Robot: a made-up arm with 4 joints.
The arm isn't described. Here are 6 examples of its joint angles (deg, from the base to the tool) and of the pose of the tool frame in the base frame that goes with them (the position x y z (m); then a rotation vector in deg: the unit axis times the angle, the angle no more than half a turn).
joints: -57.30 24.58 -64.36 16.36
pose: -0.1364 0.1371 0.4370 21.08 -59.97 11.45
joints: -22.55 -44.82 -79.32 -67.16
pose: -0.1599 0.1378 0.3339 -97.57 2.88 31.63
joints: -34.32 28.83 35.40 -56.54
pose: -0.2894 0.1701 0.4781 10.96 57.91 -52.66
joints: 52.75 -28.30 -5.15 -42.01
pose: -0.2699 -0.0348 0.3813 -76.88 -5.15 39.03
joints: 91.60 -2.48 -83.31 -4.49
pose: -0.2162 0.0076 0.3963 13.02 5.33 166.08
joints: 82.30 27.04 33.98 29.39
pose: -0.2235 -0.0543 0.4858 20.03 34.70 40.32
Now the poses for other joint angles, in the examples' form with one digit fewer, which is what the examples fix.
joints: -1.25 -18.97 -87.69 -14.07
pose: -0.174 0.138 0.345 -27.6 -15.5 80.1
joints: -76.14 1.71 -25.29 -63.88
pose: -0.156 0.182 0.424 -23.5 31.6 -67.3
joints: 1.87 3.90 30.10 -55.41
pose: -0.321 0.118 0.437 -37.9 48.1 -33.7
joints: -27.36 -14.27 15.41 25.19
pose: -0.219 0.190 0.337 8.0 -17.3 -34.2
